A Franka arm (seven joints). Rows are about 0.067 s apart.
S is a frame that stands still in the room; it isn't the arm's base.
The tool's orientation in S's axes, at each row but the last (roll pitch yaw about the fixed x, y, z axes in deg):
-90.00, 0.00, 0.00
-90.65, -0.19, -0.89
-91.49, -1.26, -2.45
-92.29, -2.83, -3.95
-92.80, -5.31, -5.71
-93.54, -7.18, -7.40
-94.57, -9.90, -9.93
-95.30, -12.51, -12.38
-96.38, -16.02, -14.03
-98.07, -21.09, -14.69
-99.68, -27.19, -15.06
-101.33, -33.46, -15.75
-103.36, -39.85, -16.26
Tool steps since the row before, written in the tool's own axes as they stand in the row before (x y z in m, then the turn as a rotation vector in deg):
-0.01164, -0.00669, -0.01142, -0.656, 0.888, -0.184
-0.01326, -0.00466, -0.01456, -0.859, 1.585, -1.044
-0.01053, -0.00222, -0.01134, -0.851, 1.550, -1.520
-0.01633, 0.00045, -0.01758, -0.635, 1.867, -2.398
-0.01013, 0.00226, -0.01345, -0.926, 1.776, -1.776
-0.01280, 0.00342, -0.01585, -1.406, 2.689, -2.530
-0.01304, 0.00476, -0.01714, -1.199, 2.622, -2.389
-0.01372, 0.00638, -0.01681, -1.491, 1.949, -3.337
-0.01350, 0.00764, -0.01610, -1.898, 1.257, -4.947
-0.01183, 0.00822, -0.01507, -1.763, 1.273, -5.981
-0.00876, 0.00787, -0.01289, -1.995, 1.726, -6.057
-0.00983, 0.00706, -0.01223, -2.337, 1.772, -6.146
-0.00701, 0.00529, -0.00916, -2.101, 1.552, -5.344
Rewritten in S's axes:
-0.01164, -0.01142, 0.00669, -0.656, -0.184, -0.888
-0.01350, -0.01430, 0.00478, -0.870, -1.049, -1.576
-0.01106, -0.01082, 0.00228, -0.884, -1.523, -1.528
-0.01750, -0.01642, -0.00055, -0.716, -2.427, -1.799
-0.01124, -0.01249, -0.00253, -0.947, -1.775, -1.766
-0.01436, -0.01430, -0.00402, -1.417, -2.530, -2.684
-0.01509, -0.01509, -0.00557, -1.200, -2.420, -2.593
-0.01578, -0.01428, -0.00766, -1.827, -3.185, -1.917
-0.01512, -0.01359, -0.00930, -2.808, -4.510, -1.196
-0.01266, -0.01330, -0.00988, -2.992, -5.522, -1.027
-0.00870, -0.01219, -0.00898, -3.039, -5.666, -1.519
-0.00913, -0.01133, -0.00919, -3.325, -5.685, -1.731
-0.00614, -0.00877, -0.00682, -2.935, -4.933, -1.558

